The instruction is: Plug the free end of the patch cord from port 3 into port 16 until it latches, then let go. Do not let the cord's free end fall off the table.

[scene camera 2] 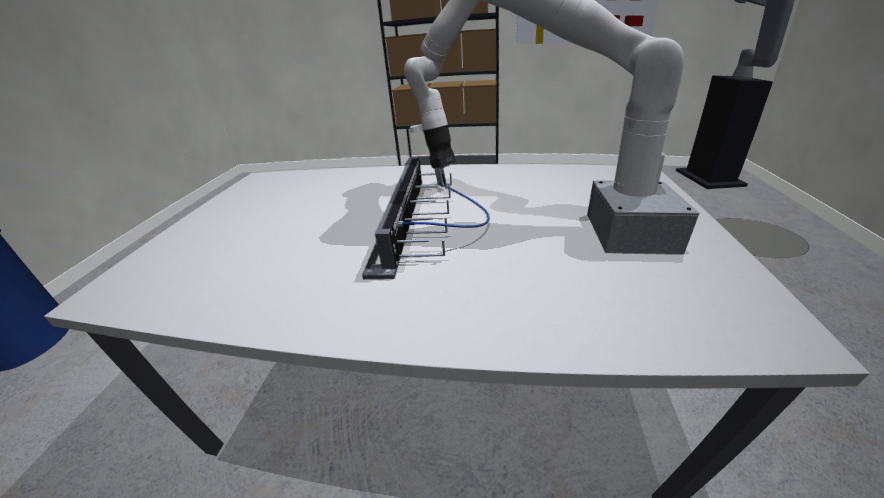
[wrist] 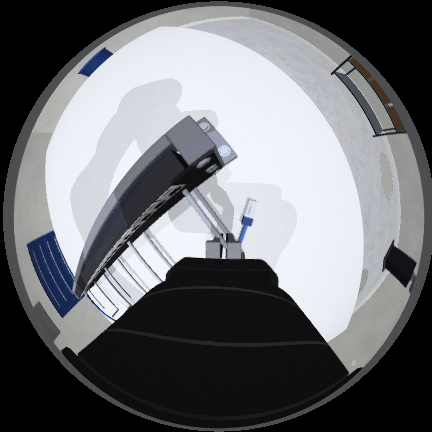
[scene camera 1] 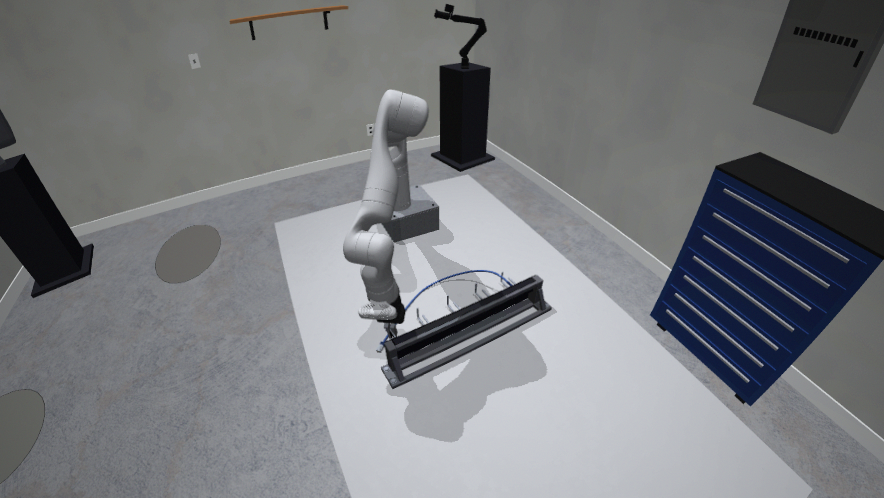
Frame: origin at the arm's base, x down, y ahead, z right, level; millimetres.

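Where they show: gripper, fingertip midpoint: (scene camera 2: 442, 184); arm's base at its link origin: (scene camera 2: 632, 189) (scene camera 1: 398, 204).
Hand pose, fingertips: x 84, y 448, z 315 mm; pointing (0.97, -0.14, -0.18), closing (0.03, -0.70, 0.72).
Note:
Things, the pixels of their top centre, and the offset from my fingertips. "spot": a spot on its surface instead. Level surfaces: height alone.
- clear plug at its top centre: (wrist: 251, 209) (scene camera 1: 379, 346) dy +6, dx +7, dz +51 mm
- cord at a spot on its surface: (wrist: 243, 233) spot: dy -12, dx +13, dz +22 mm
- white table at its surface level: dx +19 mm
The blue patch cord (scene camera 1: 476, 270) (scene camera 2: 487, 217) loops out on the guide-rod side of the dark patch panel (scene camera 1: 460, 316) (scene camera 2: 399, 204) (wrist: 150, 175). Its free end, a clear plug (scene camera 1: 379, 348) (wrist: 250, 208) with a blue boot, lies beside the panel's end. In the wrist view the cord (wrist: 243, 233) passes behind one finger. My gripper (scene camera 1: 392, 332) (scene camera 2: 441, 183) (wrist: 224, 241) is shut low among the rods near this end. I see no cord in the narrow gap between the fingertips. The plug is outside the fingers. Port numbers are too small to read.
Thin guide rods (scene camera 2: 429, 201) (wrist: 205, 215) with upright tips stick out from the panel close to the fingers. The panel's bolted foot (scene camera 1: 391, 376) (scene camera 2: 378, 272) (wrist: 225, 150) rests on the white table (scene camera 1: 556, 402) (scene camera 2: 525, 309) (wrist: 310, 165). The arm's grey base block (scene camera 1: 415, 221) (scene camera 2: 646, 228) stands farther back.

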